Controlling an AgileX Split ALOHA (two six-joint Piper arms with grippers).
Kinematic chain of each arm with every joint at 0, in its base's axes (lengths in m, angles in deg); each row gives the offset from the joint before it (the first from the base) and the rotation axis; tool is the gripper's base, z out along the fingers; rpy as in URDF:
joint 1: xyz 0 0 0.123 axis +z
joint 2: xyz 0 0 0 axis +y
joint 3: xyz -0.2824 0 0.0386 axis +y
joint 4: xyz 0.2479 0 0.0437 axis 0.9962 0 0.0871
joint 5: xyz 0 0 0 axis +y
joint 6: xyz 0.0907 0 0.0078 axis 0.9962 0 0.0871
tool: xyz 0 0 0 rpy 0 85 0
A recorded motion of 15 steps. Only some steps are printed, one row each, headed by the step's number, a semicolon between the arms.
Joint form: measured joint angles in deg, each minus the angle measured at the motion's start. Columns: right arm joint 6, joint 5, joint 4, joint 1, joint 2, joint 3; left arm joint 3, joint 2, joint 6, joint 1, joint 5, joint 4.
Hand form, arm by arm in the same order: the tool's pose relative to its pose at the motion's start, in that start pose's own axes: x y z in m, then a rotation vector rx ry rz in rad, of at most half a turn. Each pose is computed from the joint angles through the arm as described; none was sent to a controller.
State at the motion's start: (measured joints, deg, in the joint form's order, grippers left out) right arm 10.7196 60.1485 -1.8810 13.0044 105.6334 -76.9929; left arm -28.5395 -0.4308 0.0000 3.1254 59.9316 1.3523
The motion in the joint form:
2: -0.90 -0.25 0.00 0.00 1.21 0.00; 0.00 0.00 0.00 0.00 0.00 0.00
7: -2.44 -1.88 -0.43 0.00 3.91 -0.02; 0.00 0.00 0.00 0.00 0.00 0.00
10: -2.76 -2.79 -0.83 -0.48 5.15 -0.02; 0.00 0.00 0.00 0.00 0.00 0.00
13: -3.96 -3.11 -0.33 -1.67 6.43 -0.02; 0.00 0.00 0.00 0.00 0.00 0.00
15: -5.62 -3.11 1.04 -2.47 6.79 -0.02; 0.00 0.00 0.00 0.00 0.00 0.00
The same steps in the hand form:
2: -0.0013 0.0005 0.0078 0.0026 0.0165 -0.0163; 0.0000 0.0000 0.0000 0.0000 0.0000 0.0000
7: -0.0056 0.0012 0.0254 0.0109 0.0337 -0.0486; 0.0000 0.0000 0.0000 0.0000 0.0000 0.0000
10: -0.0080 -0.0019 0.0336 0.0178 0.0387 -0.0504; 0.0000 0.0000 0.0000 0.0000 0.0000 0.0000
13: -0.0097 -0.0085 0.0423 0.0140 0.0570 -0.0465; 0.0000 0.0000 0.0000 0.0000 0.0000 0.0000
15: -0.0102 -0.0118 0.0448 -0.0046 0.0660 -0.0480; 0.0000 0.0000 0.0000 0.0000 0.0000 0.0000

